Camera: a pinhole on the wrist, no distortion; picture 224 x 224 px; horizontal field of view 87.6 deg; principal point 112.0 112.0 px. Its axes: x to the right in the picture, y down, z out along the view. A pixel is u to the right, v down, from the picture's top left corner.
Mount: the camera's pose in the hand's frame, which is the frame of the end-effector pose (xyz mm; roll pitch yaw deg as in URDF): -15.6 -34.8 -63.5 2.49 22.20 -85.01
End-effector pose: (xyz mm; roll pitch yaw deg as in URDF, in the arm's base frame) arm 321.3 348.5 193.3 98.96 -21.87 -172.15
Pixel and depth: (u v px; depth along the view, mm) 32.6 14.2 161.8
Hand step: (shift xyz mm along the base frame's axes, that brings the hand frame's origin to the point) 123.2 138.2 -81.7
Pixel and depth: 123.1 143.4 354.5
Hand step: -187.8 198.4 -185.4
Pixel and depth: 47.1 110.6 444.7
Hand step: -34.9 438.7 -58.8
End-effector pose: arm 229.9 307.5 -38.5 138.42 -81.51 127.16
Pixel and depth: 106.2 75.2 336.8
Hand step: -121.9 243.9 -167.6
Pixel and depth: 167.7 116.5 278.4
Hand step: -248.7 161.9 -38.8
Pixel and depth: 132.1 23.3 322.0
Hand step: -184.1 187.3 -300.0
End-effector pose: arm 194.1 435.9 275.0 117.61 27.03 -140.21
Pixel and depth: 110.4 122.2 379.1
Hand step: -22.6 212.6 -261.3
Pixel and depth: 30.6 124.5 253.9
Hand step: -113.8 201.6 -69.6
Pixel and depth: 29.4 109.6 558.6
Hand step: -270.4 539.4 -127.1
